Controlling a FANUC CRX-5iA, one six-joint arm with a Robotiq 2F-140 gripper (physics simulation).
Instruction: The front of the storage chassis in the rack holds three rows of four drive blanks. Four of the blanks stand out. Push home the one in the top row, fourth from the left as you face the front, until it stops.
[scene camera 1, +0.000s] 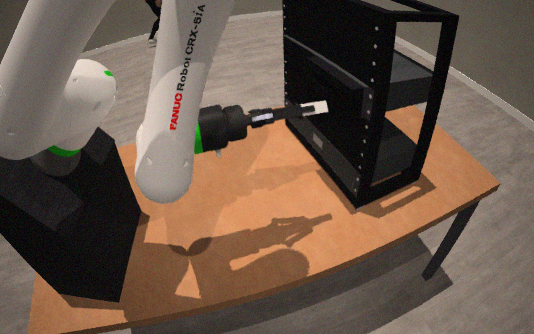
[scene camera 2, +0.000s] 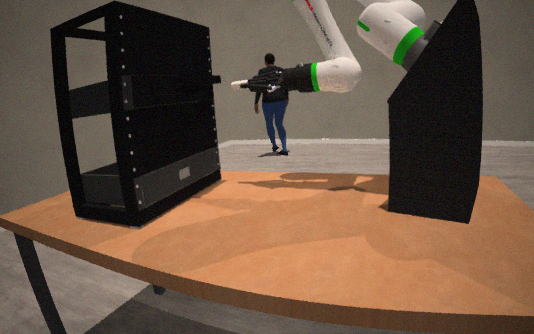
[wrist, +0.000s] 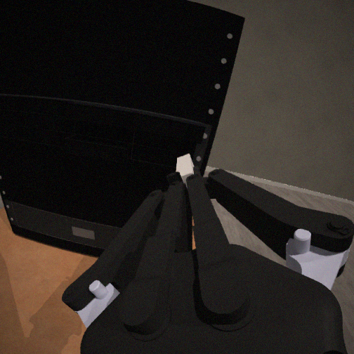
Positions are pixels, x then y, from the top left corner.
gripper: scene camera 1 325, 106; scene camera 2; wrist
black rack: scene camera 1; scene camera 2; wrist 104, 104
same spot on black rack: (scene camera 2: 158, 66) = (scene camera 1: 306, 38)
same spot on gripper: (wrist: 308, 239) = (scene camera 2: 277, 71)
